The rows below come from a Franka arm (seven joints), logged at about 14 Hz.
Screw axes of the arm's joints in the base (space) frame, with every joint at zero. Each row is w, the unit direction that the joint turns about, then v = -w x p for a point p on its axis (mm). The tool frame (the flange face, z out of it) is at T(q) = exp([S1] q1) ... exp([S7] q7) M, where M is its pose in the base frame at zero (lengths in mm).
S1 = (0, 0, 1, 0.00, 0.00, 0.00)
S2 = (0, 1, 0, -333.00, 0.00, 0.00)
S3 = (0, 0, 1, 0.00, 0.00, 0.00)
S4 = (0, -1, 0, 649.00, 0.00, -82.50)
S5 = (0, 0, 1, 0.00, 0.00, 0.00)
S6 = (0, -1, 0, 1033.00, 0.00, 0.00)
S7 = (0, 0, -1, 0.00, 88.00, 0.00)
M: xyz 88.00 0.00 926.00 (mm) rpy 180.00 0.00 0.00 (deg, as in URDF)
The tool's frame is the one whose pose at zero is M.
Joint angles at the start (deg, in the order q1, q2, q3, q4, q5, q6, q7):
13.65 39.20 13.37 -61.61 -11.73 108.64 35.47
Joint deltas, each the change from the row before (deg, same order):
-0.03 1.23 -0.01 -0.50 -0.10 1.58 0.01
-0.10 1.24 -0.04 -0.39 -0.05 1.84 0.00
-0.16 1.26 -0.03 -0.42 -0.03 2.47 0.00
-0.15 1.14 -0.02 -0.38 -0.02 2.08 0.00
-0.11 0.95 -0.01 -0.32 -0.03 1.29 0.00
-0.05 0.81 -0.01 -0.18 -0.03 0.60 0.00
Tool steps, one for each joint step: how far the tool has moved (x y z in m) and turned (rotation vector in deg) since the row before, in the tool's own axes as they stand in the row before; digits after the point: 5 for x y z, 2 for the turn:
0.00071 -0.00134 0.01799 0.10 -0.21 -0.11
0.00168 -0.00043 0.01692 0.31 0.07 0.01
0.00242 -0.00021 0.01647 0.67 0.53 0.07
0.00145 0.00034 0.01512 0.53 0.34 0.08
0.00005 0.00079 0.01327 0.18 -0.07 0.05
-0.00080 0.00078 0.01131 -0.08 -0.39 0.01

